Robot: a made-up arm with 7 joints.
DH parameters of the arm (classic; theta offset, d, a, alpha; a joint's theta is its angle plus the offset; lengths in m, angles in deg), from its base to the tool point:
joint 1: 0 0.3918 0 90
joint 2: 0 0.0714 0 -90
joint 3: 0 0.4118 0.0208 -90
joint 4: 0 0.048 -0.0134 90
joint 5: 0 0.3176 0 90
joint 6: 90 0.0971 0.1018 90
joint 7: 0 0.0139 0 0
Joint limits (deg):
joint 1: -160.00..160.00
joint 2: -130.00..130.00
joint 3: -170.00..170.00
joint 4: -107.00..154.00
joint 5: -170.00..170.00
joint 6: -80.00..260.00
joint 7: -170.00..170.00
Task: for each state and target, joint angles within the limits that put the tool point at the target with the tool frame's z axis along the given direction. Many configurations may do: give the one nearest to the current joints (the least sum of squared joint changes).
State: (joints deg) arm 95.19 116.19 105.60 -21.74 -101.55 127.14 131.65
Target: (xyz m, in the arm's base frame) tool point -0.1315 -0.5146 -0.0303 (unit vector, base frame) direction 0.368 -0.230 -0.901
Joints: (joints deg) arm 52.24 126.36 116.15 -2.69 -87.81 149.92 131.65
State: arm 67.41 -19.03 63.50 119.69 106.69 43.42 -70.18
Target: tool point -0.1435 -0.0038 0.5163 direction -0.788 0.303 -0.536
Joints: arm 89.48 15.51 81.40 125.89 118.29 91.42 -70.18
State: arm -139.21 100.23 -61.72 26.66 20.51 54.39 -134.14
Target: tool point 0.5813 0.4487 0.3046 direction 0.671 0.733 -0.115
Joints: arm -133.74 93.60 -85.22 -13.09 -12.51 75.57 -134.14
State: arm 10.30 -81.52 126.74 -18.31 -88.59 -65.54 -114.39
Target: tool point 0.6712 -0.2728 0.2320 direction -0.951 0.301 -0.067
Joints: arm -1.72 -95.21 113.68 -16.30 -109.06 -74.64 -114.39
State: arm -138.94 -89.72 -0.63 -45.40 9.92 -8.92 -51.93
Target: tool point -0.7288 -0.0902 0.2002 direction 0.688 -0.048 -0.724
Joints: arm -160.00 -117.02 16.02 -44.92 1.36 -58.35 -51.93
